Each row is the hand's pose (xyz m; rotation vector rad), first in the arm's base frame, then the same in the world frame.
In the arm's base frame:
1: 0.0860 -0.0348 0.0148 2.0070 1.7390 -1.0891
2: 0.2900 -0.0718 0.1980 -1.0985 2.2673 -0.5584
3: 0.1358 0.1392 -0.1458 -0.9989 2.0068 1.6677
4: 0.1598 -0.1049 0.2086 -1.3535 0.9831 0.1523
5: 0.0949 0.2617 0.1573 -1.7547 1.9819 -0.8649
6: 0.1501 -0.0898 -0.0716 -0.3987 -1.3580 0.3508
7: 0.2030 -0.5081 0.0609 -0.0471 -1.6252 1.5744
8: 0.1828 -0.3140 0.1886 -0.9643 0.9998 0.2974
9: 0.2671 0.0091 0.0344 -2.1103 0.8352 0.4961
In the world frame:
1: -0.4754 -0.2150 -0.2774 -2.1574 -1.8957 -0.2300
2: -0.3378 -0.4290 -0.1686 -0.3655 1.8587 0.3566
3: -0.3960 -0.0019 -0.1949 -0.7273 0.7536 1.9285
4: -0.4602 -0.4270 -0.2249 -0.3882 0.5078 0.2994
5: -0.5444 -0.1762 0.0421 -0.8797 1.7422 -0.0795
6: -0.3816 -0.1874 -0.3483 0.3603 -1.6711 -0.4958
7: -0.3291 -0.5295 -0.6231 0.1684 -2.4952 0.5614
8: -0.4097 -0.5266 -0.4042 -0.0449 0.4379 0.4900
9: -0.3159 -0.2470 -0.1845 -1.1681 0.3175 0.3748

